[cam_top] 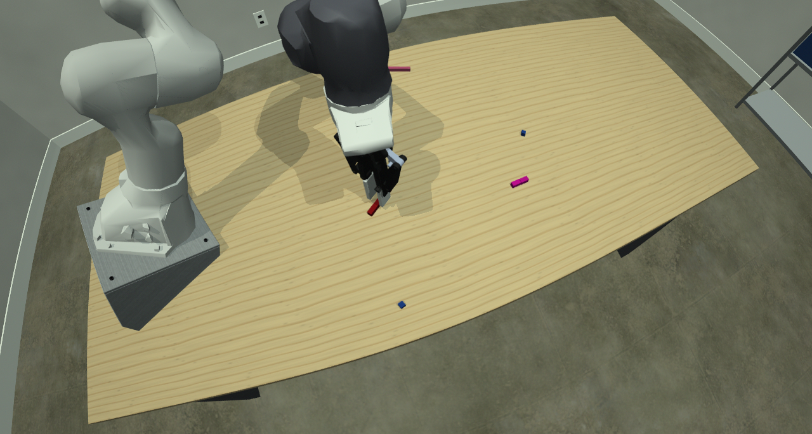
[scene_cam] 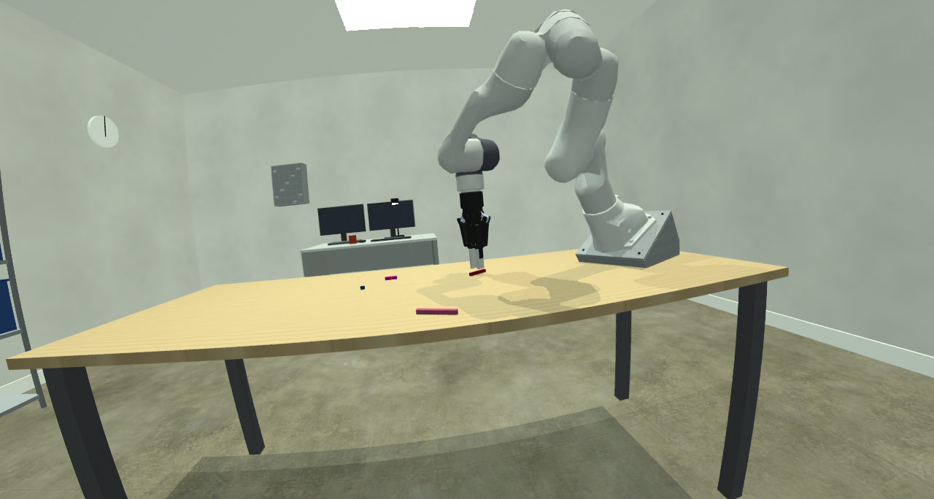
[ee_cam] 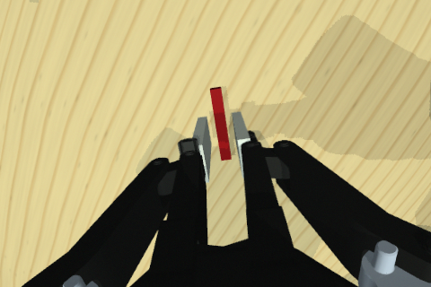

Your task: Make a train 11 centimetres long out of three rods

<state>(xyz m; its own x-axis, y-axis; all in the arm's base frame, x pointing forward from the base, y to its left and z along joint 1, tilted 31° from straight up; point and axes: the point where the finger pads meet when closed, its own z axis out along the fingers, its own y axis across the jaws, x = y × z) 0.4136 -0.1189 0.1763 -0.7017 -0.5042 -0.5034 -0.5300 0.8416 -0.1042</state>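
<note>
Right now my hand is 50 mm above the red rod. From my hand the other things lie so: pink rod 150 mm ahead, 370 mm to the left, 50 mm below.
</note>
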